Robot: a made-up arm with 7 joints.
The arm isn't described. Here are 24 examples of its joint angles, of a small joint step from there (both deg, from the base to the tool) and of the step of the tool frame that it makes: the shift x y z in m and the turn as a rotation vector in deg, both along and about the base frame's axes.
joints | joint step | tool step
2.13 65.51 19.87 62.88 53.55 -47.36 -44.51 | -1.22 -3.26 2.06 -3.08 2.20 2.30 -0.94 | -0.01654 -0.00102 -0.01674 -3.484 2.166 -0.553
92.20 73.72 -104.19 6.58 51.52 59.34 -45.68 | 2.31 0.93 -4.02 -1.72 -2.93 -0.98 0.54 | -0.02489 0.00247 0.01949 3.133 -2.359 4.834
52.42 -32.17 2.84 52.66 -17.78 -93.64 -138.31 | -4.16 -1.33 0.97 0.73 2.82 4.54 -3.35 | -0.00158 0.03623 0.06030 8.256 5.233 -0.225
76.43 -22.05 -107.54 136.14 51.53 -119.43 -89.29 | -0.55 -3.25 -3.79 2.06 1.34 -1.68 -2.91 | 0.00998 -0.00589 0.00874 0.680 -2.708 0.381
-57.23 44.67 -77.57 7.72 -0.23 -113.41 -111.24 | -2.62 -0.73 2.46 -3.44 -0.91 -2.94 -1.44 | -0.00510 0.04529 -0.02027 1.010 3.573 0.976
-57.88 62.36 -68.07 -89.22 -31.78 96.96 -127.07 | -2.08 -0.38 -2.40 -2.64 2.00 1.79 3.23 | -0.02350 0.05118 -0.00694 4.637 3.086 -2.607
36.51 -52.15 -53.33 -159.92 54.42 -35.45 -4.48 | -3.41 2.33 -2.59 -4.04 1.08 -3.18 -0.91 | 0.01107 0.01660 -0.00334 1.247 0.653 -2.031
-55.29 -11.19 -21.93 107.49 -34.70 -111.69 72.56 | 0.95 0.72 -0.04 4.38 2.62 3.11 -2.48 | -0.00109 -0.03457 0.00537 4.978 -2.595 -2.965
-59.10 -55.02 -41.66 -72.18 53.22 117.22 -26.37 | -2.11 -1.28 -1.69 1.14 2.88 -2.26 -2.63 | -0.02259 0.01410 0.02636 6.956 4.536 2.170
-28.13 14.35 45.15 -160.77 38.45 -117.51 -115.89 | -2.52 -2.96 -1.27 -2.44 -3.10 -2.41 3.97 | 0.01043 0.00784 -0.00706 0.268 2.974 0.769
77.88 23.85 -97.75 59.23 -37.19 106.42 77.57 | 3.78 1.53 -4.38 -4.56 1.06 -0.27 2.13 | -0.00743 0.00207 0.03679 -0.576 -4.506 -3.238
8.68 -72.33 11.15 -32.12 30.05 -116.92 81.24 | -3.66 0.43 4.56 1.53 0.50 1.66 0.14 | -0.00717 0.01137 0.04527 7.524 -0.125 2.209
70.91 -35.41 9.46 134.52 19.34 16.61 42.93 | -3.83 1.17 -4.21 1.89 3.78 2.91 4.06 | -0.00340 -0.00561 0.05856 6.235 -7.121 0.568
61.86 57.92 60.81 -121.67 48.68 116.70 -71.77 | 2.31 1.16 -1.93 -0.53 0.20 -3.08 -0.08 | -0.01842 0.01899 0.00398 -1.901 -0.868 -1.270
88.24 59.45 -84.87 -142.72 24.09 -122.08 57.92 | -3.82 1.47 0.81 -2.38 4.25 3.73 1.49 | -0.01095 -0.02688 -0.03884 8.916 -4.449 -0.280
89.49 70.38 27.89 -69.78 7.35 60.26 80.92 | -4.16 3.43 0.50 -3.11 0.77 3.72 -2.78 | -0.04119 0.01305 0.00913 1.484 -7.514 2.968
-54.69 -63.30 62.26 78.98 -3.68 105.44 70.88 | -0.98 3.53 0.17 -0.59 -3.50 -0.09 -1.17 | -0.02435 0.02035 0.01275 -2.374 -2.488 -1.981
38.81 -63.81 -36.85 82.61 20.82 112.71 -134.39 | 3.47 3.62 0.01 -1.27 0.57 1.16 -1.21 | 0.00526 -0.00447 -0.00511 -5.184 -2.945 3.804
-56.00 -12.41 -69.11 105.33 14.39 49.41 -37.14 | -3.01 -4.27 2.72 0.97 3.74 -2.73 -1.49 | -0.00828 0.01587 0.01115 1.688 0.720 1.157
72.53 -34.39 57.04 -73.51 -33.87 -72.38 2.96 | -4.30 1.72 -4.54 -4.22 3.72 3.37 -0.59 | 0.02021 0.00629 0.01318 -3.771 -3.888 -0.658
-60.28 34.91 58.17 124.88 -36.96 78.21 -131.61 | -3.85 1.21 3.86 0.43 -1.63 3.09 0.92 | -0.03667 0.00611 0.00676 0.890 -3.057 5.702
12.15 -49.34 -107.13 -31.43 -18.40 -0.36 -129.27 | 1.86 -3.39 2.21 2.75 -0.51 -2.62 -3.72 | -0.00003 0.00501 -0.01105 0.708 4.310 2.812
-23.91 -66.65 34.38 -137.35 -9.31 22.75 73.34 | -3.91 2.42 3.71 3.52 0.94 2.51 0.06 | -0.00037 0.06388 0.00338 6.020 1.201 -1.490
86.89 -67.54 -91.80 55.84 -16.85 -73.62 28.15 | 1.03 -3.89 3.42 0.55 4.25 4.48 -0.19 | 0.00057 0.00245 -0.04302 8.298 4.099 1.819
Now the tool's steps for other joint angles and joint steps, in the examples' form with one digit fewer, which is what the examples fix.
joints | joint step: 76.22 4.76 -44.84 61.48 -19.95 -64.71 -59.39 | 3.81 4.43 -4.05 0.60 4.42 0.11 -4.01
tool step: 0.0226 0.0162 0.0362 -6.62 -4.85 2.50
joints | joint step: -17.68 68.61 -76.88 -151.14 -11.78 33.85 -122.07 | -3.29 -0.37 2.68 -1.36 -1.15 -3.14 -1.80
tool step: 0.0092 0.0020 -0.0032 3.11 5.16 3.48
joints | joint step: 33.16 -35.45 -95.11 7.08 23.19 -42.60 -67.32 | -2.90 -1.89 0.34 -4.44 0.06 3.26 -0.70
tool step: -0.0297 0.0255 -0.0065 6.44 7.18 -3.35
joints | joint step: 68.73 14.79 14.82 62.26 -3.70 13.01 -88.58 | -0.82 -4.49 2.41 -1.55 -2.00 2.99 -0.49
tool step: -0.0071 -0.0079 -0.0202 -0.11 6.56 -4.71
